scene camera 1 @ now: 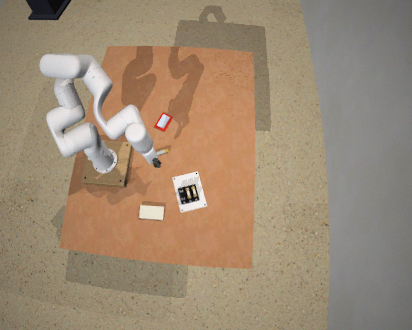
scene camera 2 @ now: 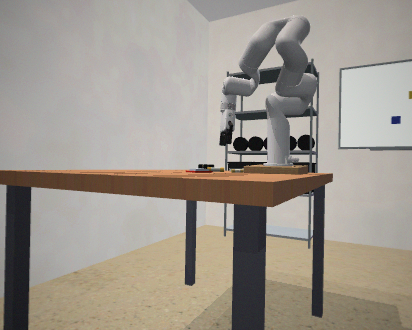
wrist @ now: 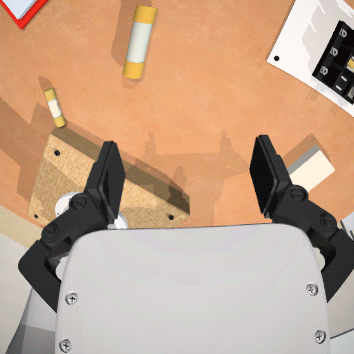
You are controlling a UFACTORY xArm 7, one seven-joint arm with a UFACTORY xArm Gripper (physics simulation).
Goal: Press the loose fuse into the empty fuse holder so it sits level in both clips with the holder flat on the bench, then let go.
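Places are measured from the arm's base along level axes (x ahead, y left, z up), in centimetres.
Pixels of known places: gripper, between the fingertips: (scene camera 2: 225,144) (wrist: 186,153); arm's base, origin of its link: (scene camera 1: 105,161) (scene camera 2: 278,165).
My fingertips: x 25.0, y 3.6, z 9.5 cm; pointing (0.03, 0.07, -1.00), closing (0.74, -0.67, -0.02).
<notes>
For each thing: its top centre in the pictures, then the offset to it from my fingertips. "spot": a spot on its surface instead.
- pale body, centre of its top: (wrist: 136,42) (scene camera 2: 215,167) (scene camera 1: 160,151) dx +0.5, dy +7.0, dz -10.8 cm
- smaller fuse, centre of its top: (wrist: 51,109) (scene camera 2: 237,169) dx -12.6, dy +10.4, dz -11.4 cm
- white plate, a spot on its surface: (wrist: 295,45) spot: dx +12.7, dy -4.4, dz -12.6 cm
- red-rimmed tray, centre of its top: (scene camera 2: 199,168) (scene camera 1: 163,120) dx -2.6, dy +23.7, dz -11.4 cm
- cream block, centre of its top: (wrist: 300,182) (scene camera 1: 151,212) dx +3.3, dy -22.2, dz -11.3 cm
A large fuse with yellow caps and a pale body (scene camera 1: 163,151) (scene camera 2: 216,169) (wrist: 140,42) lies loose on the table. A smaller fuse (scene camera 2: 237,170) (wrist: 55,107) lies near the arm's wooden base. The black fuse holder (scene camera 1: 189,194) (wrist: 336,65) sits on a white plate (scene camera 1: 192,178) (wrist: 295,45); in scene camera 1 two of its bays hold fuses and the bay nearest the arm looks empty. Only part of it shows in the wrist view. My gripper (scene camera 1: 157,163) (scene camera 2: 226,138) (wrist: 186,153) is open and empty, pointing down well above the table between the base and the plate.
A red-rimmed tray (scene camera 1: 157,128) (wrist: 21,23) lies beyond the large fuse. A cream block (scene camera 1: 151,212) (wrist: 312,170) lies near the plate. The wooden base (scene camera 1: 120,177) (wrist: 42,185) carries the arm. A shelf rack (scene camera 2: 269,76) stands behind the table.
</notes>
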